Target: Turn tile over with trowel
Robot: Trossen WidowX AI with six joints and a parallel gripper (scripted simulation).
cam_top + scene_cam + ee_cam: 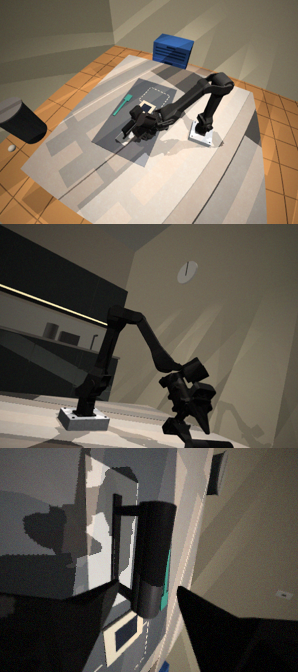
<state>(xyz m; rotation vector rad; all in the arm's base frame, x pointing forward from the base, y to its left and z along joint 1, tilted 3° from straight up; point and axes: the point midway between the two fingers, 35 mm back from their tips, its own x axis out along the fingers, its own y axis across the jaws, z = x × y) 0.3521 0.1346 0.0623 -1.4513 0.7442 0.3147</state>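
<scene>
The grey mat is 140 mm to the right of my gripper tip, 100 mm below it and 20 mm ahead of it. Also, from my gripper tip: tan square tile (170 mm to the right, 80 mm below); then teal trowel (160 mm to the right, 160 mm ahead, 80 mm below).
</scene>
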